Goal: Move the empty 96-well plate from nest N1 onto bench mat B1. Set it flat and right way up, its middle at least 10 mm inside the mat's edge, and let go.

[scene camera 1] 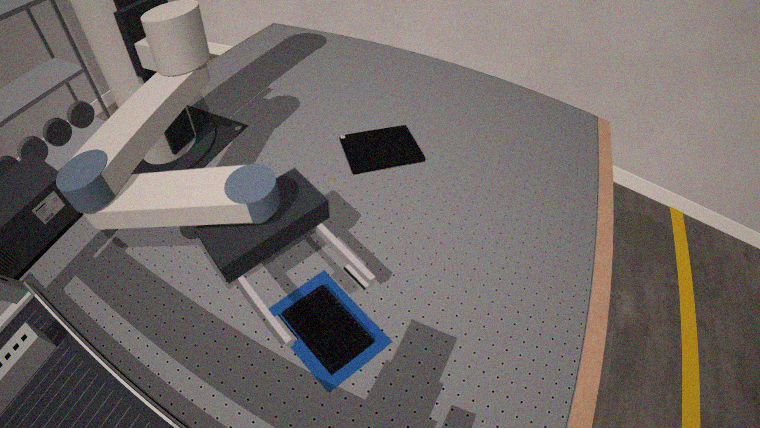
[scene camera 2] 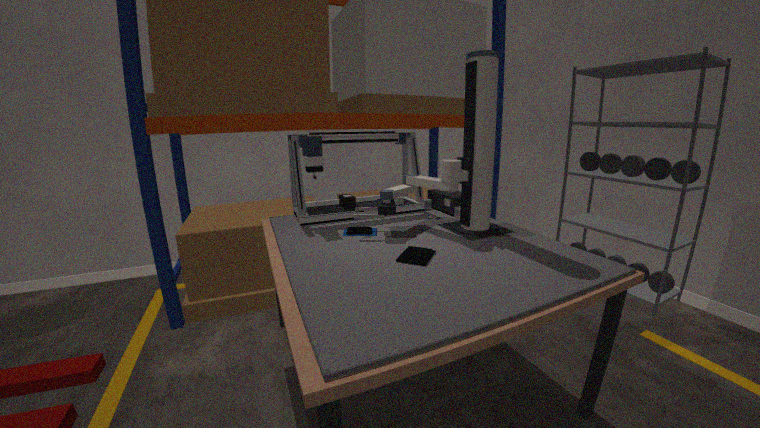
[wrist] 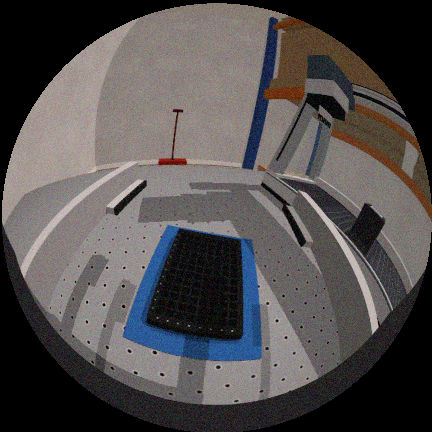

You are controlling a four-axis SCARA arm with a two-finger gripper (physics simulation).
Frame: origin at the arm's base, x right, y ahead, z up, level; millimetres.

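Seen in the pictures: gripper, fingertip midpoint: (scene camera 1: pixel 332 312) (scene camera 2: pixel 354 213) (wrist: pixel 216 182); arm's base at its link origin: (scene camera 1: pixel 171 149) (scene camera 2: pixel 474 230).
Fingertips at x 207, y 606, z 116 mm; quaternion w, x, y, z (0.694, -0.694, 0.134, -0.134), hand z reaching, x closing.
Offsets run from my fingertips to a thing's middle. "*": to the spot under its first point. Level surfaces: height alone.
The black 96-well plate {dx -6, dy -20, dz -94 mm} (scene camera 1: pixel 327 329) (scene camera 2: pixel 360 230) (wrist: pixel 197 285) lies flat, wells up, on the blue bench mat {dz -101 mm} (scene camera 1: pixel 330 381) (wrist: pixel 225 350). Blue mat shows around it on all sides in the wrist view, so its middle is well inside the mat's edge. My gripper (scene camera 1: pixel 329 311) (wrist: pixel 216 182) is open and empty. Its two pale fingers stand wide apart, raised above the plate and touching nothing. In scene camera 2 the fingers are too small to make out. Nest N1 cannot be identified for certain.
A flat black rectangle {* dx -415, dy -117, dz -91 mm} (scene camera 1: pixel 382 148) (scene camera 2: pixel 416 255) with a pale corner mark lies on the grey table {dz -103 mm} (scene camera 1: pixel 505 212) (scene camera 2: pixel 425 313). The arm's column (scene camera 2: pixel 481 143) stands at the table's far right side. A gantry frame {* dx +322, dy +244, dz +171 mm} (scene camera 2: pixel 294 175) stands behind the mat in scene camera 2.
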